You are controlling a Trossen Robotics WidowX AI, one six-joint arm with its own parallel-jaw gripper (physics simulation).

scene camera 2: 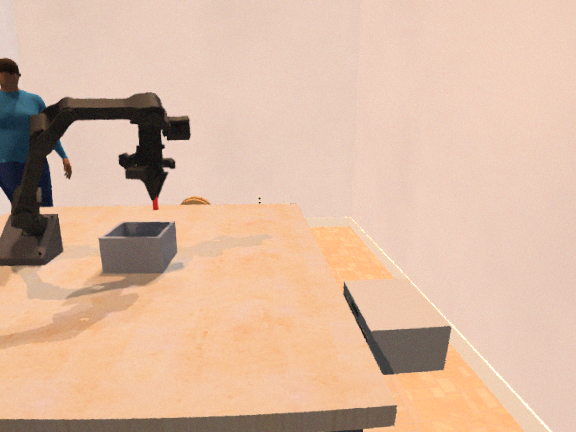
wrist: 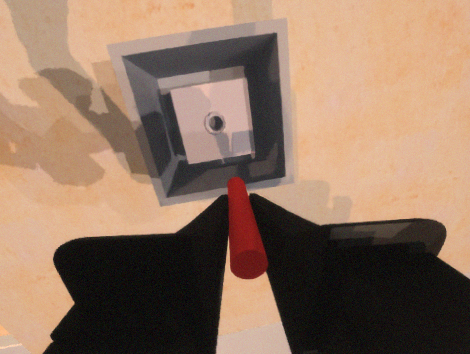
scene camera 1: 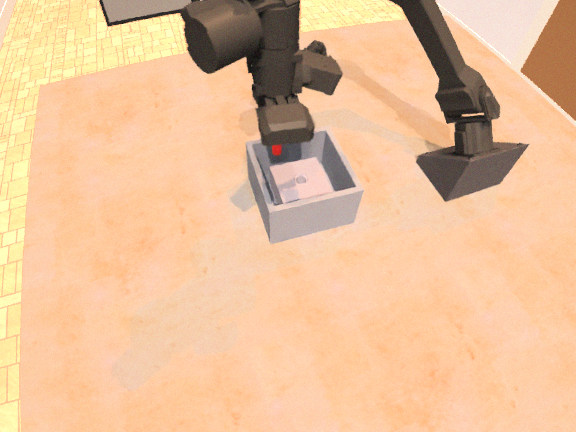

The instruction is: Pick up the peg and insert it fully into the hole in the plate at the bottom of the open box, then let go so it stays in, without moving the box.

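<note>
The red peg is held between the fingertips, roughly upright, with its lower end pointing down. My gripper is shut on it, above the table and higher than the box rim. The grey open box stands on the table. In the wrist view the peg's lower end shows over the box's near wall, off to the side of the hole. The pale plate lies at the box bottom, with a round hole near its middle. In scene camera 1 the fingertips are hidden behind the gripper body.
The arm's dark base stands on the table beside the box. A grey block-like object stands past the table's right edge in scene camera 2. A person in a blue top stands behind the arm.
</note>
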